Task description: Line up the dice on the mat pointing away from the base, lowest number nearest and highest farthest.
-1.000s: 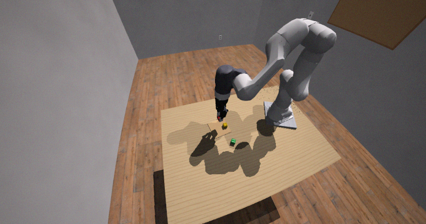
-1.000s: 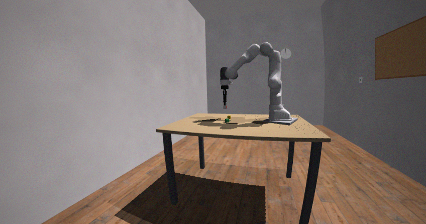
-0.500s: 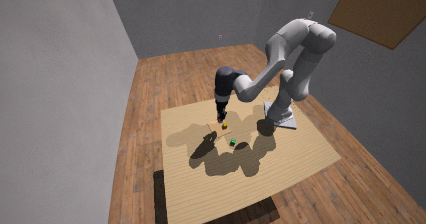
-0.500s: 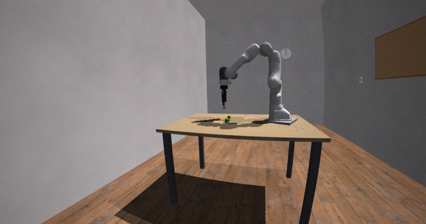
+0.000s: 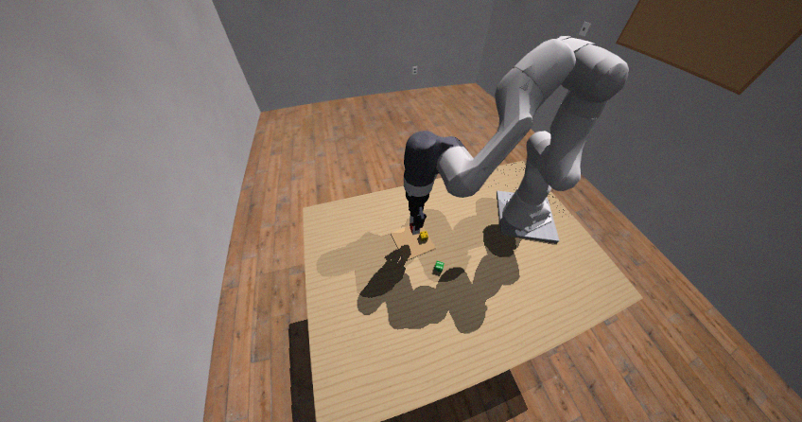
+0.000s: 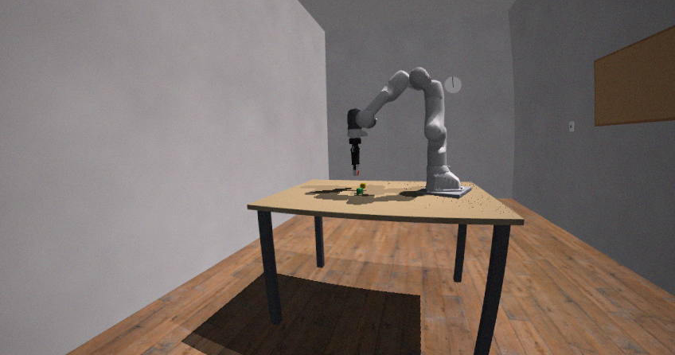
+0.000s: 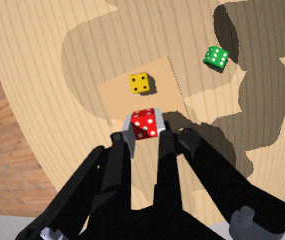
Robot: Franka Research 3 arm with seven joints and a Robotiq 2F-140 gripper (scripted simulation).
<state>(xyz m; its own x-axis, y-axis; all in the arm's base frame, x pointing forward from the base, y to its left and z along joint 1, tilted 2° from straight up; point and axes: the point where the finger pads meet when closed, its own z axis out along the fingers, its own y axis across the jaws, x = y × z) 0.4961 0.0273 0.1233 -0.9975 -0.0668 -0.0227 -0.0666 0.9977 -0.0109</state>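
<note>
Now: hand 120 mm above the tan mat. Also, from my hand: yellow die 40 mm behind, 100 mm below; then green die 70 mm behind, 140 mm to the left, 110 mm below; then red die 20 mm below.
</note>
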